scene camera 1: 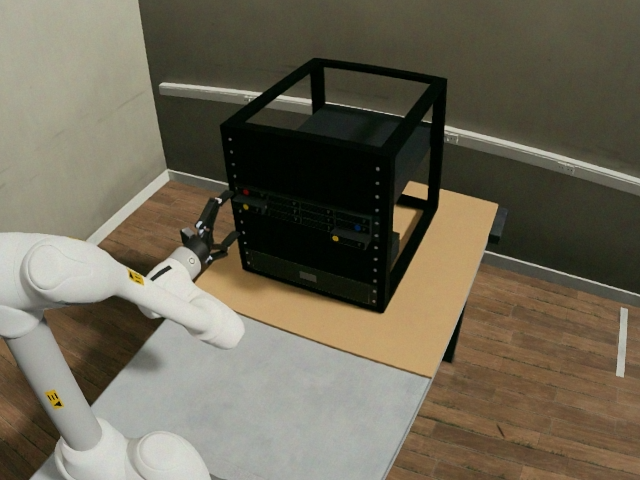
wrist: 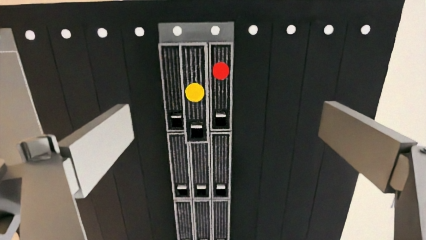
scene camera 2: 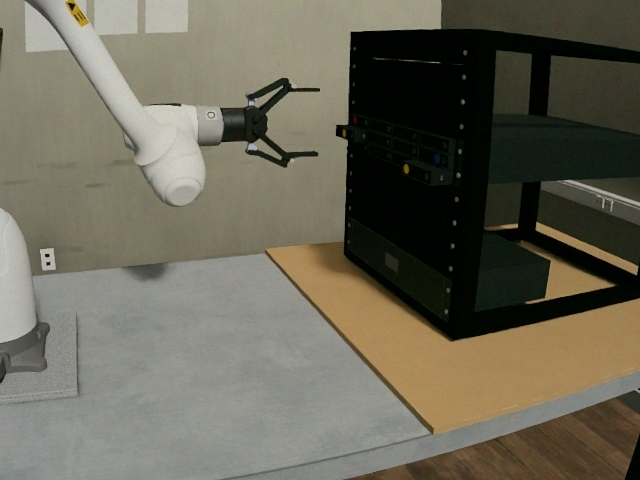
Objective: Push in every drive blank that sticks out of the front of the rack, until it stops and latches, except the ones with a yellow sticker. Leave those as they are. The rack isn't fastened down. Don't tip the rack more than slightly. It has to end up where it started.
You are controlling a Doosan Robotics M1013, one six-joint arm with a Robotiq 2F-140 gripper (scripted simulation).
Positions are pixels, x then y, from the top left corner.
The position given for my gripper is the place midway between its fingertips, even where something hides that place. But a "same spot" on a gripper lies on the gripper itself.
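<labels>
My gripper shows in scene camera 1 (pixel 233 212), as does a black rack. The rack appears in the wrist view (pixel 69 69), together with the gripper. Scene camera 2 shows the gripper and the rack. For the gripper, (wrist: pixel 48 190) and (scene camera 2: pixel 274 150) are the same spot. For the rack, (scene camera 1: pixel 315 165) and (scene camera 2: pixel 413 66) are the same spot.
</labels>
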